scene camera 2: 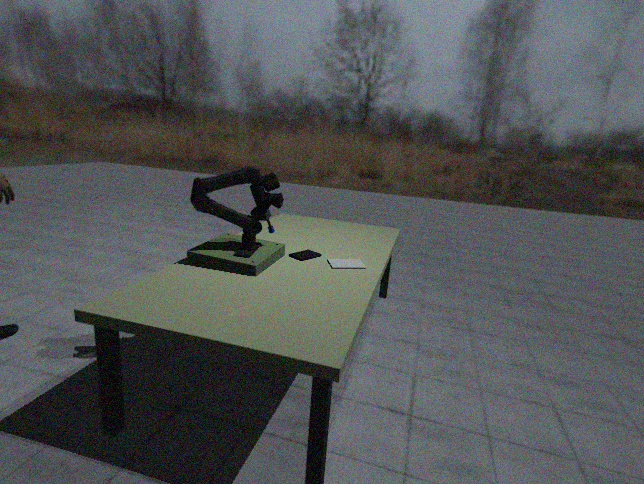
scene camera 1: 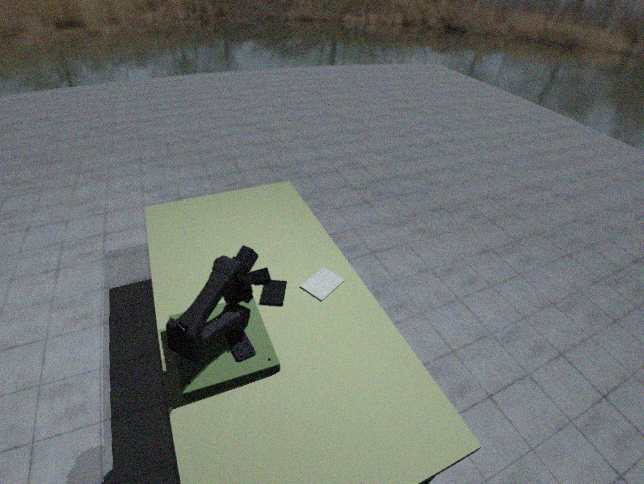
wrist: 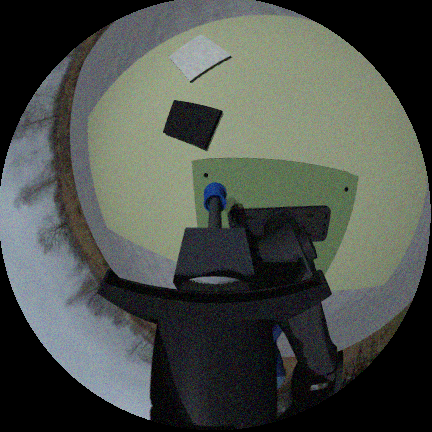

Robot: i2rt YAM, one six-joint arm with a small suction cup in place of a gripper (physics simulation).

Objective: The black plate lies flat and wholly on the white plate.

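Frame: origin at the arm's base, x ahead, y left, z up, level; centimetres.
Where they show: hand, its tool point: (scene camera 2: 271, 231) (wrist: 214, 192); arm's base, origin of its link: (scene camera 2: 248, 250) (scene camera 1: 236, 337) (wrist: 279, 224).
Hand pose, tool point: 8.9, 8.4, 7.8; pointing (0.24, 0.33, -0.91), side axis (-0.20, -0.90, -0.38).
Observation:
Things, the pixels of their top centre, and the offset from my tool point, as dx, dy, dz. Level surfaces: height alone.
- black plate, centre of its top: (wrist: 187, 120) (scene camera 1: 273, 291) (scene camera 2: 305, 254) +15.5, +9.1, -12.6
- white plate, centre of its top: (wrist: 194, 53) (scene camera 1: 322, 282) (scene camera 2: 346, 263) +37.1, +3.2, -13.0
- pale green table, height of its surface: dz -13.6
The black plate (scene camera 1: 273, 293) (scene camera 2: 305, 255) (wrist: 192, 124) lies flat on the table between the green base and the white plate. The white plate (scene camera 1: 322, 284) (scene camera 2: 346, 263) (wrist: 199, 57) lies flat on the table nearer its far long edge, apart from the black plate. My gripper, a blue suction cup, shows in scene camera 2 (scene camera 2: 271, 229) and in the wrist view (wrist: 215, 194). It hangs above the table, near the edge of the green base, with nothing on it. It is off to the side of the black plate. The cup is hidden by the arm in scene camera 1.
The pale green table (scene camera 1: 364, 395) (scene camera 2: 234, 307) (wrist: 300, 90) bears both plates. The arm stands on a raised green base (scene camera 1: 260, 348) (scene camera 2: 270, 257) (wrist: 250, 175) beside the black plate. Part of a person's hand (scene camera 2: 5, 188) shows at the left edge in scene camera 2, away from the table.

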